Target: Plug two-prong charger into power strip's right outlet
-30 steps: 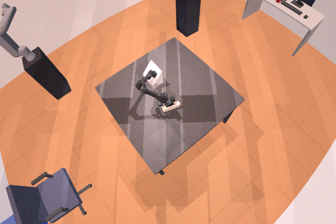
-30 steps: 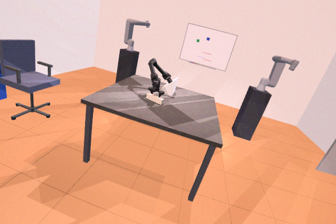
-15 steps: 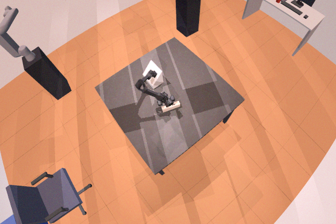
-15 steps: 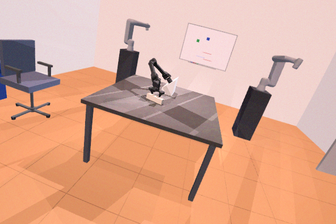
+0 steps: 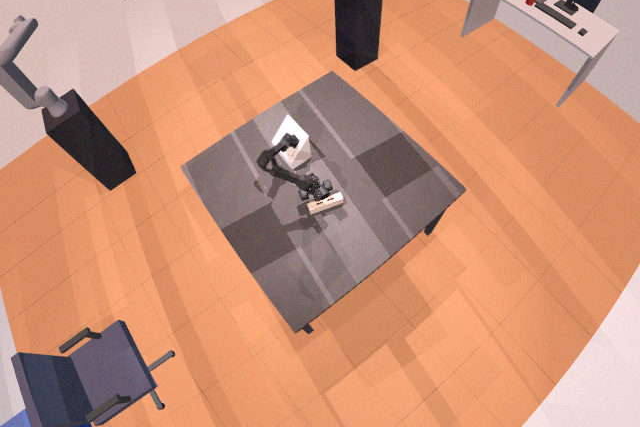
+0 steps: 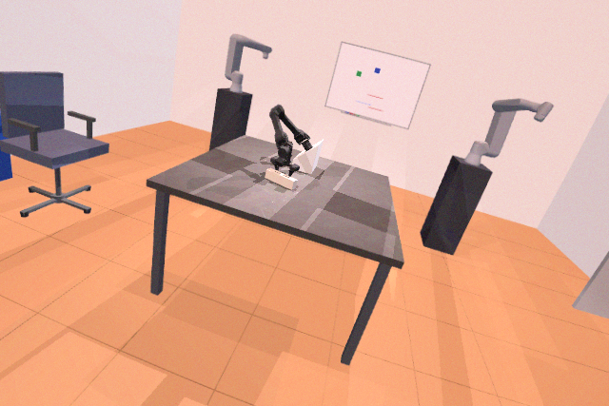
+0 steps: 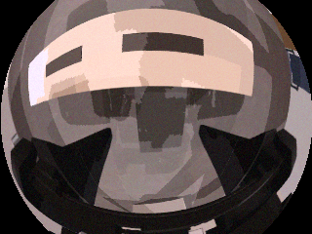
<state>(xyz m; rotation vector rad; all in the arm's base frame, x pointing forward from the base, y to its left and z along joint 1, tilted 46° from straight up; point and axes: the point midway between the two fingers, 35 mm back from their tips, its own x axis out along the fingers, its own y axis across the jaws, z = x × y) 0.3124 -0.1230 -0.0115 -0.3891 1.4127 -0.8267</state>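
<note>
Right now the two-prong charger is 40 mm ahead of my gripper tip, 10 mm to the right of it and 10 mm above it.
</note>
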